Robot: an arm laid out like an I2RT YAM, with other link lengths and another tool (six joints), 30 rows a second.
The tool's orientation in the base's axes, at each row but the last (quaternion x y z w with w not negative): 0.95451, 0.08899, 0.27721, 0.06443; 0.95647, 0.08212, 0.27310, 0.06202; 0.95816, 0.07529, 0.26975, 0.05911; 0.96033, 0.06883, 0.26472, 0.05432; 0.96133, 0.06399, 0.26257, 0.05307; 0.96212, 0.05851, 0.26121, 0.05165; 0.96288, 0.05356, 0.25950, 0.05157; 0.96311, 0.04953, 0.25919, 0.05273
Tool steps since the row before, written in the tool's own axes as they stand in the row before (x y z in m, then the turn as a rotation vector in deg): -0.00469, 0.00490, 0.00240, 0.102, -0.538, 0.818; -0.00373, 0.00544, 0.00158, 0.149, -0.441, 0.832; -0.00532, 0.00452, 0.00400, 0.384, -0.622, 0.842; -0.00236, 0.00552, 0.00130, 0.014, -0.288, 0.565; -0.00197, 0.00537, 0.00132, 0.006, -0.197, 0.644; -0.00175, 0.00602, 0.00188, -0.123, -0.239, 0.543; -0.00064, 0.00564, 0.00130, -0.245, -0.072, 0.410; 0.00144, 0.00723, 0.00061, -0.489, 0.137, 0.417
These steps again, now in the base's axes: -0.00194, -0.00592, -0.00359, 0.455, 0.486, -0.725; -0.00161, -0.00615, -0.00235, 0.514, 0.399, -0.697; -0.00187, -0.00567, -0.00540, 0.697, 0.617, -0.614; -0.00077, -0.00590, -0.00152, 0.274, 0.247, -0.516; -0.00050, -0.00568, -0.00138, 0.316, 0.151, -0.575; -0.00003, -0.00632, -0.00170, 0.150, 0.182, -0.558; 0.00054, -0.00575, -0.00072, -0.009, 0.010, -0.483; 0.00204, -0.00702, 0.00111, -0.201, -0.227, -0.583
